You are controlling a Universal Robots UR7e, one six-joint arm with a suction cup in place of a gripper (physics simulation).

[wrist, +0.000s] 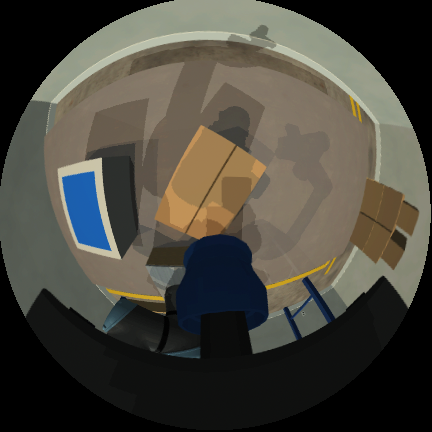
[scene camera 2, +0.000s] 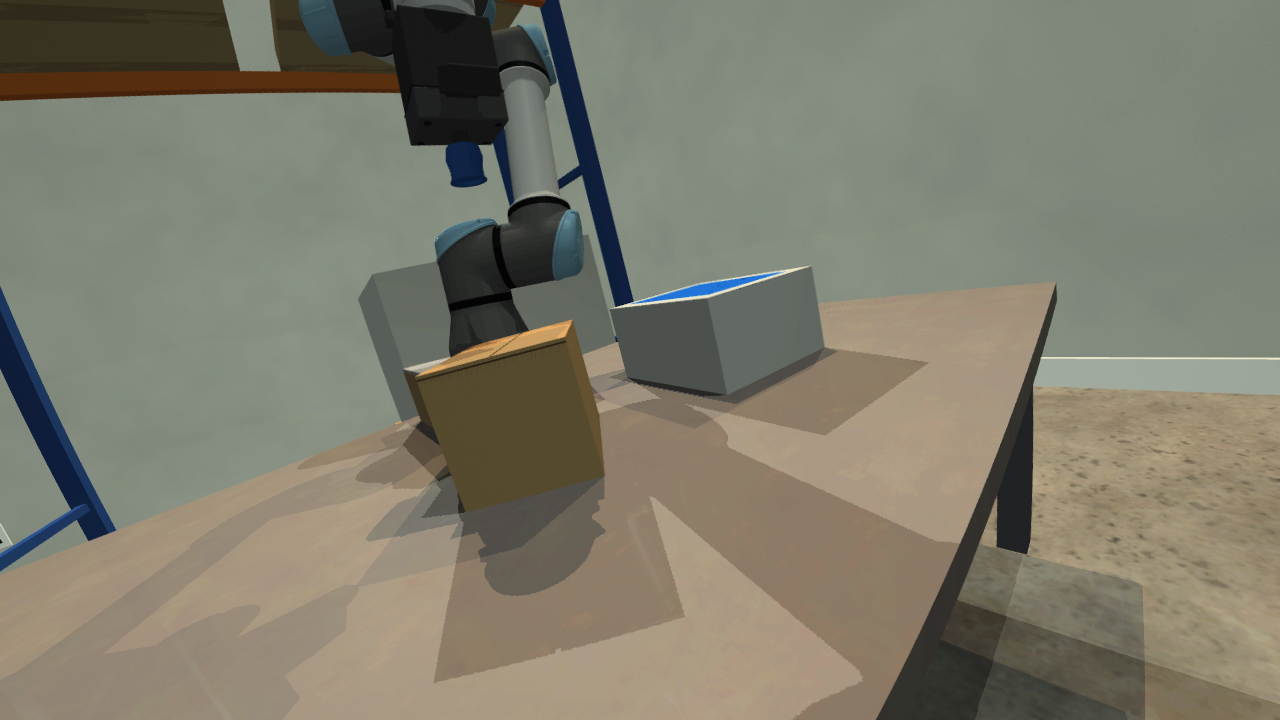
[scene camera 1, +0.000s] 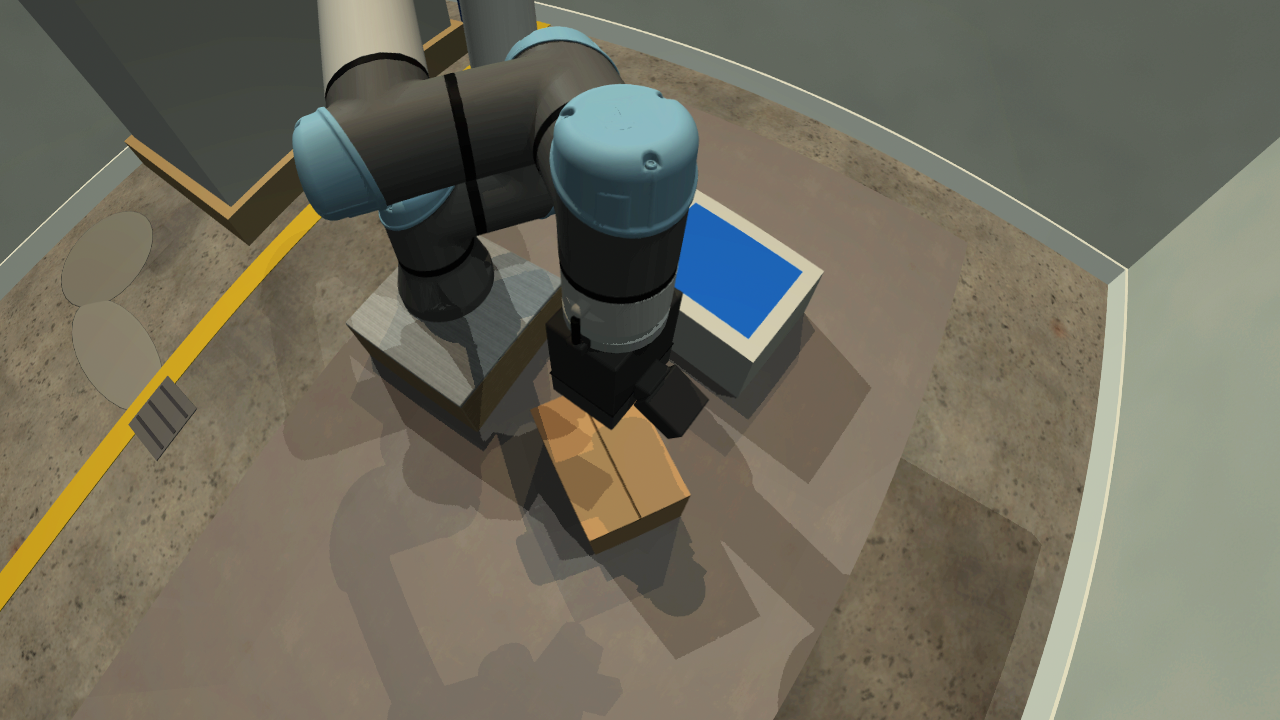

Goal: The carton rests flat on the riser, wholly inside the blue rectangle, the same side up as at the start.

The suction cup [scene camera 2: 464,159] carries nothing. The cup is 24 cm from the middle of a brown carton [scene camera 2: 515,417], above it. The table carries a grey riser [scene camera 2: 720,336].
The brown carton shows as well in the wrist view [wrist: 213,178] and in scene camera 1 [scene camera 1: 621,483]. The suction cup shows as well in the wrist view [wrist: 218,276].
